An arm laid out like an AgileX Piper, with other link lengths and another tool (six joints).
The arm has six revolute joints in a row. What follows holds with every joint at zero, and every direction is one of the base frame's. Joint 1 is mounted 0.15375 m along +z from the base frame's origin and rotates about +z. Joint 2 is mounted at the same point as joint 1 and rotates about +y. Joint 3 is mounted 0.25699 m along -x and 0.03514 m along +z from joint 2 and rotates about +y. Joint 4 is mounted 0.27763 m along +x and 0.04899 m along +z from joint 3 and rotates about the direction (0.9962, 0, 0.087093). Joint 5 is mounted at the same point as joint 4 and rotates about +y. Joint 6 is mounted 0.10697 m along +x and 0.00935 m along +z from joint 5 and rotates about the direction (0.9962, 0, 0.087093). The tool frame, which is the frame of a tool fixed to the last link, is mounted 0.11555 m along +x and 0.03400 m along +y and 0.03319 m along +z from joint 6; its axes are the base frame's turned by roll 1.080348, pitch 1.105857 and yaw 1.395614 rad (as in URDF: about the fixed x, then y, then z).
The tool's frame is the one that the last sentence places.
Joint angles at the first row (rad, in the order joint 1, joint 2, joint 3, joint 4, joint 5, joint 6):
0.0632 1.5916 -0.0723 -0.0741 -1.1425 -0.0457
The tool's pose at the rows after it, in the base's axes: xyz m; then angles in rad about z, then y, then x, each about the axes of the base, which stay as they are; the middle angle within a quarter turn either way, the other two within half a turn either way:
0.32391, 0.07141, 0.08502, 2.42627, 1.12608, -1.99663
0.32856, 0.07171, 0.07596, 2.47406, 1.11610, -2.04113
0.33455, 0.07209, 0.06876, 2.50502, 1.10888, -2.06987
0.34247, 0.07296, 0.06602, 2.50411, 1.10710, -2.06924
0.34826, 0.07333, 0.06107, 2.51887, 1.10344, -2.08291
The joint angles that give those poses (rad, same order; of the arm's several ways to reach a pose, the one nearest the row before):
0.0632 1.6327 -0.0962 -0.0742 -1.1462 -0.0473
0.0632 1.6809 -0.1213 -0.0741 -1.1462 -0.0473
0.0632 1.7255 -0.1503 -0.0741 -1.1462 -0.0473
0.0632 1.7587 -0.1831 -0.0759 -1.1462 -0.0473
0.0632 1.7928 -0.2096 -0.0759 -1.1462 -0.0473

